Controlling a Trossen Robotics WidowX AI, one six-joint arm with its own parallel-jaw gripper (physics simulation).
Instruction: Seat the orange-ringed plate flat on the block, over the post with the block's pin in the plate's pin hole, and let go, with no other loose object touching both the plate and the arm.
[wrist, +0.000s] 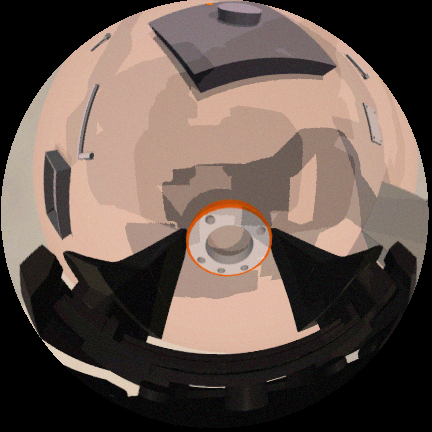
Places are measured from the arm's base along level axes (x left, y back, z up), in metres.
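Pixels of known places: gripper, fingertip midpoint: (228, 233).
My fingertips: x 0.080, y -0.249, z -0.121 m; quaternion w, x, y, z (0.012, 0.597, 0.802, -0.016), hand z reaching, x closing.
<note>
For each thing: its top centre in the pictures, then the offset to it from my fingertips. "*": a spot on its surface instead.
- orange-ringed plate, top centre: (229, 246) dx +0.006, dy +0.002, dz +0.008 m
- dark grey block, surface spot: (250, 47) * dx -0.130, dy -0.025, dz +0.020 m
- dark open-sided box, top centre: (48, 197) dx +0.031, dy -0.262, dz +0.021 m
- bent rod, top centre: (87, 117) dx -0.074, dy -0.166, dz +0.002 m
- small flat strip, surface spot: (372, 125) * dx -0.176, dy +0.133, dz +0.000 m
The orange-ringed plate (196, 242) is a light grey disc with a large centre hole, several smaller holes and an orange rim, low in the middle of the wrist view. My gripper (228, 233) is shut on it, with one black fingertip against each side of the rim. The plate's face is towards the camera; whether its underside touches the table cannot be told. The dark grey block (250, 47) lies at the top of the view, apart from the plate, with its short round post (239, 15) standing up. The block's pin cannot be made out.
A dark open-sided box (65, 200) stands at the left, near a bent rod (86, 120). A small pin-like piece (101, 42) lies at upper left. At right are a thin rod (357, 66) and a small flat strip (372, 125). An orange speck (209, 4) shows behind the block.
</note>
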